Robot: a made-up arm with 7 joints.
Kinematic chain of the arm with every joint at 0, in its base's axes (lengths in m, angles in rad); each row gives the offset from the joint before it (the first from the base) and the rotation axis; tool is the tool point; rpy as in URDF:
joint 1: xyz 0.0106 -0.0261 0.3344 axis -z
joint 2: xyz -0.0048 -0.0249 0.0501 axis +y
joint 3: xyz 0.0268 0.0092 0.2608 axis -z
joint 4: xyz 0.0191 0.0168 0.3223 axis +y
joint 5: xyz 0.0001 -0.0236 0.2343 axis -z
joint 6: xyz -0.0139 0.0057 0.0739 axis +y
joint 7: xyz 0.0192 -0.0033 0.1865 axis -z
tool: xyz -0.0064 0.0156 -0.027 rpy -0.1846 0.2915 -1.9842
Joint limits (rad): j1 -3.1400..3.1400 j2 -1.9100..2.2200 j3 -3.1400..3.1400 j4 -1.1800..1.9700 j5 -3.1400..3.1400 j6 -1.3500..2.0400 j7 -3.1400..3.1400
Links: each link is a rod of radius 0.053 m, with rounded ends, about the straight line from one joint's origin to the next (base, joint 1, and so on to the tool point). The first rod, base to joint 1, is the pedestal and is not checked.
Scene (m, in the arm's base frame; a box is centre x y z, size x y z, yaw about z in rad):
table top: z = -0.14
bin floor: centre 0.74 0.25 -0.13 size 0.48 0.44 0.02 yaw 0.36
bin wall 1: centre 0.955 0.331 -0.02 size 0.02 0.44 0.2 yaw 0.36
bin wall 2: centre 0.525 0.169 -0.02 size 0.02 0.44 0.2 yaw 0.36
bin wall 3: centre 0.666 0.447 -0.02 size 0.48 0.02 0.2 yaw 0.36
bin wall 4: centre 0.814 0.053 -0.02 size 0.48 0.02 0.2 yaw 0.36
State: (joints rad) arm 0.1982 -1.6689 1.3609 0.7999 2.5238 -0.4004 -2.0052
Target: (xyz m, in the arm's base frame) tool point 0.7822 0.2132 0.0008
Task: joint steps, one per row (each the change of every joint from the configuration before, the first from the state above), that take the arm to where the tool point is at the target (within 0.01 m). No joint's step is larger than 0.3 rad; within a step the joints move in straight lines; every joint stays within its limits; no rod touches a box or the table.
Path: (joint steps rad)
1: 0.2893 0.0445 0.1446 0.0435 0.0169 0.0006 0.0041
2: 0.2893 0.0445 0.1446 0.0434 0.0168 0.0006 0.0042
3: 0.2893 0.0446 0.1446 0.0435 0.0169 0.0006 0.0041
4: 0.2893 0.0445 0.1446 0.0434 0.0169 0.0006 0.0042
5: 0.2893 0.0445 0.1445 0.0435 0.0168 0.0005 0.0041
6: 0.2893 0.0445 0.1446 0.0435 0.0169 0.0006 0.0042
7: 0.2893 0.0445 0.1446 0.0434 0.0169 0.0006 0.0041
8: 0.2893 0.0446 0.1446 0.0435 0.0169 0.0006 0.0042
9: 0.2893 0.0445 0.1446 0.0435 0.0168 0.0006 0.0041
10: 0.2893 0.0445 0.1446 0.0434 0.0169 0.0006 0.0041
11: -0.0211 -0.1726 0.0201 -0.1025 -0.0053 0.0518 -0.0048
12: -0.0211 -0.1726 0.0201 -0.1025 -0.0052 0.0519 -0.0047

